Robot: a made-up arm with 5 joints.
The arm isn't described. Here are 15 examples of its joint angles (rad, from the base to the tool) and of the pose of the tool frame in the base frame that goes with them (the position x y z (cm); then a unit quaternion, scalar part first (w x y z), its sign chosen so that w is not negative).
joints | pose
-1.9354 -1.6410 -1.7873 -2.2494 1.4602 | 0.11 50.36 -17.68 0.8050 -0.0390 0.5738 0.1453
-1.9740 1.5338 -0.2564 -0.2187 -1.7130 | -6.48 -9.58 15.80 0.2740 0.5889 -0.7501 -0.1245
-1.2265 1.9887 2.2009 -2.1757 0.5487 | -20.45 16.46 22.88 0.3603 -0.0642 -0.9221 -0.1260
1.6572 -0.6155 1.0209 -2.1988 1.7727 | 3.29 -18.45 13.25 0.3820 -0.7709 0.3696 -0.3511
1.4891 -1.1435 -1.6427 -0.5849 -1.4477 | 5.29 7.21 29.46 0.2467 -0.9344 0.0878 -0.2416
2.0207 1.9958 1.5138 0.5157 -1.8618 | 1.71 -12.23 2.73 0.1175 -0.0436 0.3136 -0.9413
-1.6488 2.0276 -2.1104 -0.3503 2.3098 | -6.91 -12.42 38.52 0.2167 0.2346 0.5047 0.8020
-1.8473 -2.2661 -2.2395 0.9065 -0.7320 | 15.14 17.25 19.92 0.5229 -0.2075 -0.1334 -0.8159
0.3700 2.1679 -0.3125 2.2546 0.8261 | -7.91 13.93 37.39 0.8267 0.4876 -0.2239 0.1691
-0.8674 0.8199 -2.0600 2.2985 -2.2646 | 23.56 -2.52 1.56 0.9810 0.0834 0.1129 0.1336
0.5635 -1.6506 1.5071 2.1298 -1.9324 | 10.92 26.87 -1.53 0.5168 -0.1349 0.8368 0.1205
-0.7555 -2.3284 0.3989 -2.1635 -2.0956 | 5.67 16.72 -15.70 0.5810 -0.6604 0.2219 0.4208
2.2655 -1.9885 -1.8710 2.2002 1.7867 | 2.99 44.00 -4.04 0.7100 0.1976 0.6111 -0.2890
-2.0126 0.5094 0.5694 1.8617 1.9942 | 11.89 11.37 -2.66 0.0435 -0.6111 -0.7672 0.1900
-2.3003 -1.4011 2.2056 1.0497 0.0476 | -16.82 24.50 24.17 0.8535 0.4716 -0.2186 0.0361
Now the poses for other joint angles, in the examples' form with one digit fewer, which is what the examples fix.
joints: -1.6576 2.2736 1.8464 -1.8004 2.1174
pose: -25.0 20.1 18.7 0.647 0.082 -0.552 0.520
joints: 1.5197 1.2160 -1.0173 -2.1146 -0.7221
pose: -2.3 -15.5 -6.3 0.384 0.331 0.625 -0.594
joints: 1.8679 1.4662 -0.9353 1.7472 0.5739
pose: -33.7 -8.1 7.4 0.444 0.306 -0.567 0.623
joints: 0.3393 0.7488 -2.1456 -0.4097 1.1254
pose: 30.0 -21.8 0.9 0.355 0.449 0.541 -0.616
